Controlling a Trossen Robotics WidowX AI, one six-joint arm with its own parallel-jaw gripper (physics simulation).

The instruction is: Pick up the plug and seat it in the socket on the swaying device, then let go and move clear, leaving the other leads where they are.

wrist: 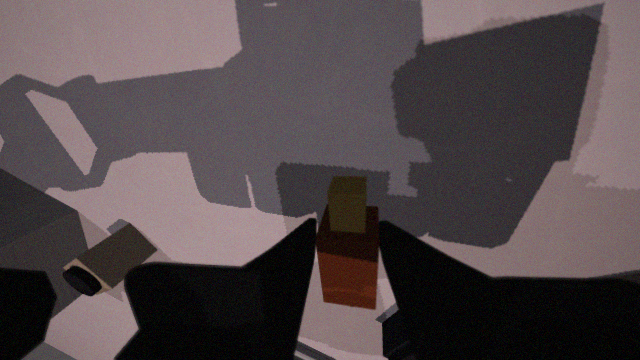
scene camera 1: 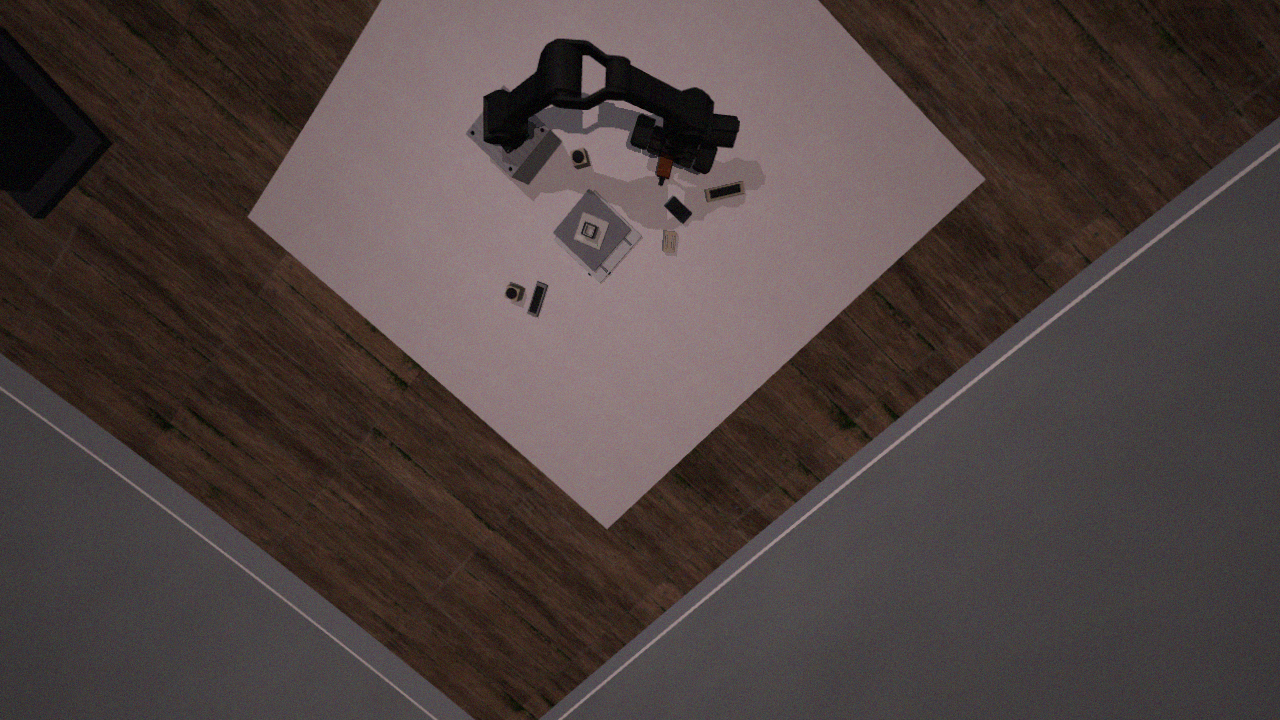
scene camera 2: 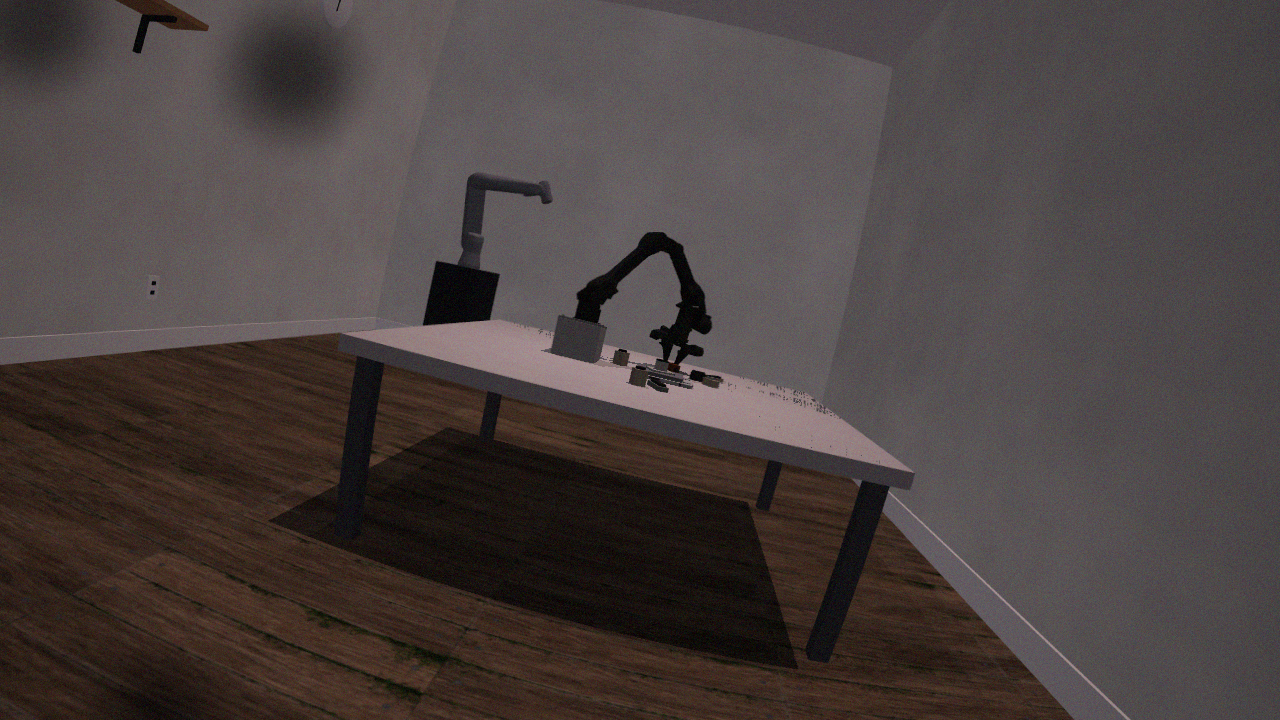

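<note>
The plug (scene camera 1: 664,167) (scene camera 2: 674,367) (wrist: 348,280) has an orange body and a yellowish, squared end. My gripper (wrist: 347,227) is shut on it at the table; in the wrist view the two black fingertips meet its left and right sides. The gripper also shows from the side in scene camera 2 (scene camera 2: 669,360). The device (scene camera 1: 617,223) is a grey square plate to the lower left of the plug in scene camera 1, with a small pale socket (scene camera 1: 589,230) on top. One edge of the device shows at the bottom of the wrist view.
Beside the device are a dark block (scene camera 1: 677,209), a cream plug (scene camera 1: 669,241) and a slotted connector (scene camera 1: 724,190). A round-holed block (scene camera 1: 579,157) (wrist: 117,255) stands near the arm's base (scene camera 1: 537,161) (scene camera 2: 579,338). Another such block (scene camera 1: 513,292) and slotted piece (scene camera 1: 537,299) lie beyond the device.
</note>
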